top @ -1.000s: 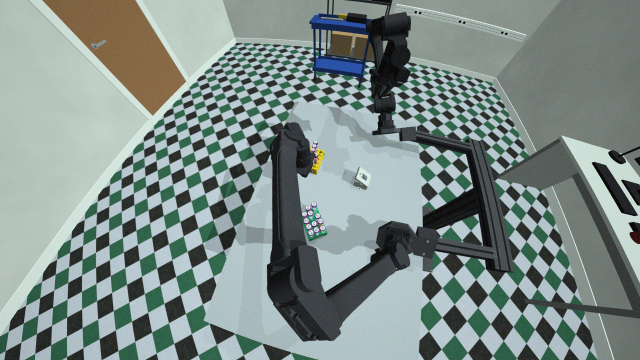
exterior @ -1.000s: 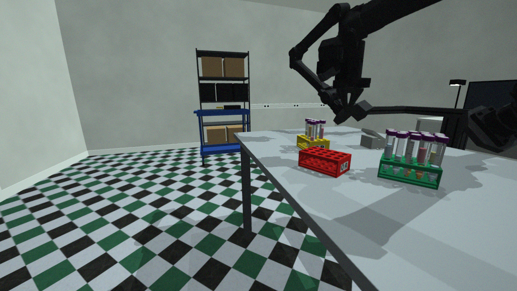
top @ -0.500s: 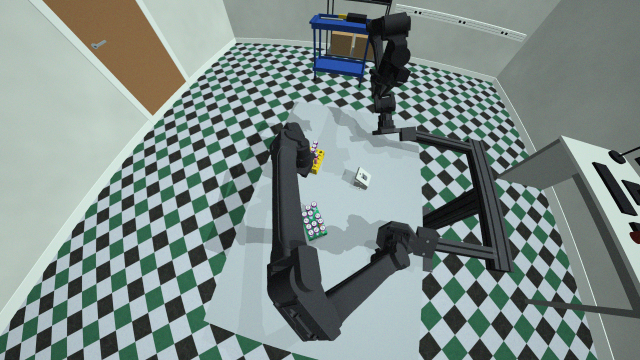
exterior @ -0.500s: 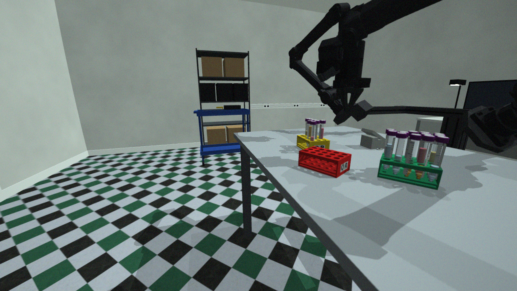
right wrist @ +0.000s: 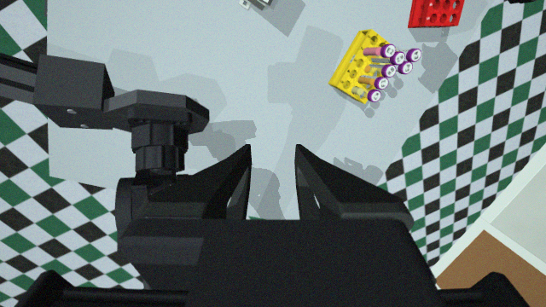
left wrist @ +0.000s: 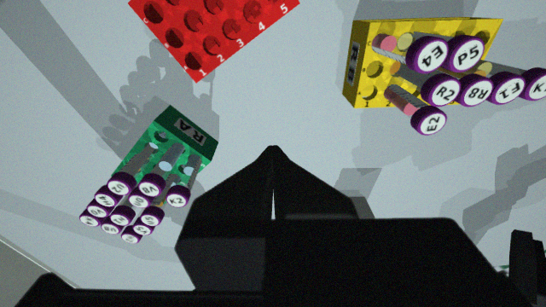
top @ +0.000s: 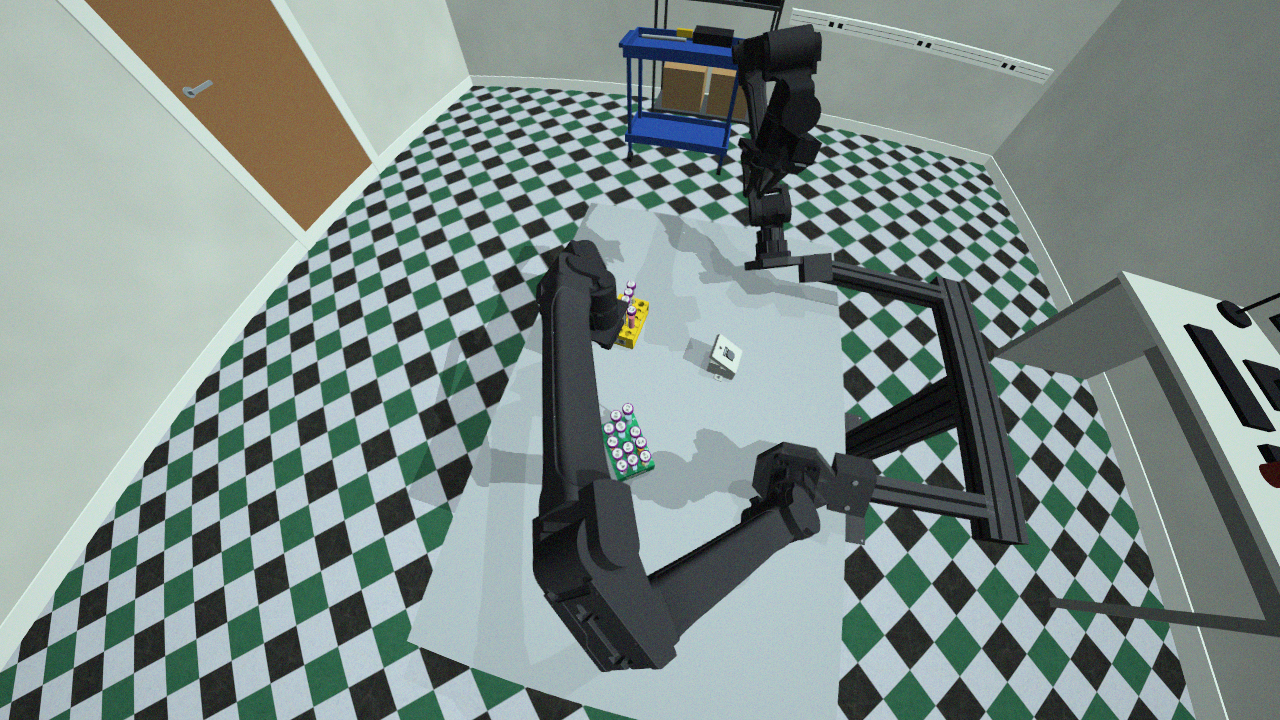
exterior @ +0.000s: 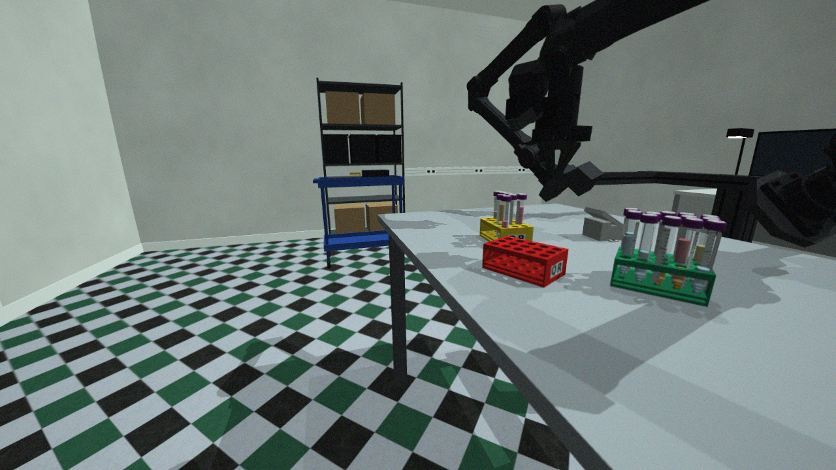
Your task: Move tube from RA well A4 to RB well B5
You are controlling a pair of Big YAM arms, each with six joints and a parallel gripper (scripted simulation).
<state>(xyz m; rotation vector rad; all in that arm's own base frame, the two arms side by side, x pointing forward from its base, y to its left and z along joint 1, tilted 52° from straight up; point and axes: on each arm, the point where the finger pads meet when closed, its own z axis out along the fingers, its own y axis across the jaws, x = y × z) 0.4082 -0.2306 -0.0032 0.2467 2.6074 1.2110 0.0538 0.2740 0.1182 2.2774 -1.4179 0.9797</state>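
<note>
My left gripper is now 29 cm past the grey done button box, 7 cm to the left of it and 13 cm above it. Round my left hand: yellow rack RB 2 cm behind, 16 cm to the right, 15 cm below; red rack 9 cm ahead, 3 cm to the left, 15 cm below.
</note>
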